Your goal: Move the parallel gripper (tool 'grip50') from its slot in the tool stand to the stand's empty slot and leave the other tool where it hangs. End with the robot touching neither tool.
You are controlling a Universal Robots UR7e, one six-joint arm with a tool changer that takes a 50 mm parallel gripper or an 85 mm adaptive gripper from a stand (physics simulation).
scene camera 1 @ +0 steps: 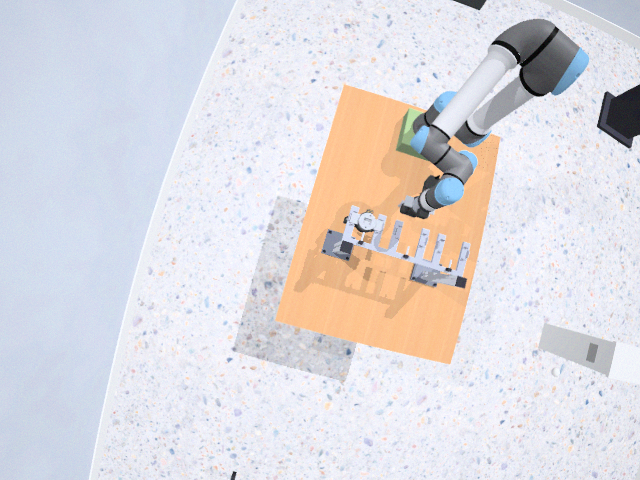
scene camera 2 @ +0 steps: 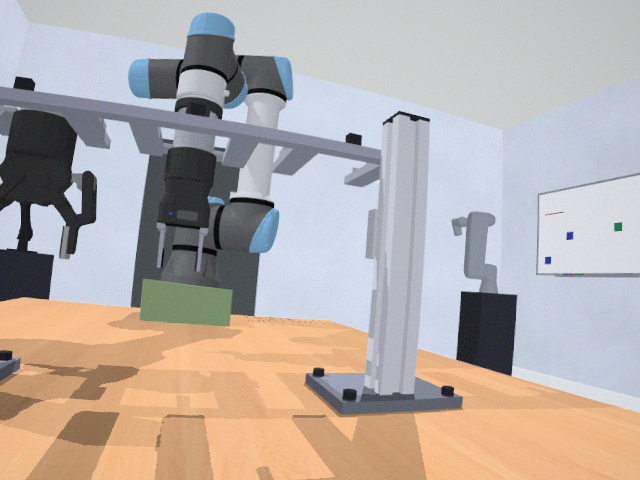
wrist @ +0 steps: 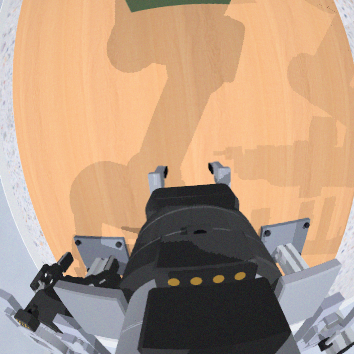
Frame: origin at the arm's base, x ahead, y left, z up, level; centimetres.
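Seen in the pictures: hand, tool point: (scene camera 2: 194,143); arm's base, link origin: (scene camera 2: 189,286).
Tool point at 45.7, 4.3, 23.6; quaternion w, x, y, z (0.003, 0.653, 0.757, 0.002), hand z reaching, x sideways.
Offsets run from my tool point to a thing's top centre, as dx, dy, dz. "*": to the spot under its first point. Level surfaces: height alone.
The parallel gripper (scene camera 1: 415,208) (scene camera 2: 179,267) (wrist: 188,169) is mounted on the arm's tool flange. Its two fingers stand apart with nothing between them. It points down on the robot's side of the tool stand (scene camera 1: 385,250) (scene camera 2: 284,137), in front of the middle slot's fork arms. In the wrist view, a left fork arm (wrist: 95,310) and a right fork arm (wrist: 310,287) stand on either side of it. The middle slot and the end slot beyond it hold no tool. The black adaptive gripper (scene camera 1: 367,222) (scene camera 2: 40,155) (wrist: 50,280) hangs in the slot at the other end.
A green block (scene camera 1: 405,133) (scene camera 2: 186,302) (wrist: 175,4) stands by the robot's base on the wooden table {dz -31.8} (scene camera 1: 330,155). A stand post {* +21.0, +26.8, -16.2} (scene camera 2: 405,258) rises from a bolted base plate {* +18.2, +20.4, -30.6} (scene camera 2: 330,384). A small black peg {* +17.8, +20.9, -2.6} (scene camera 2: 353,138) rises from the rail near that post.
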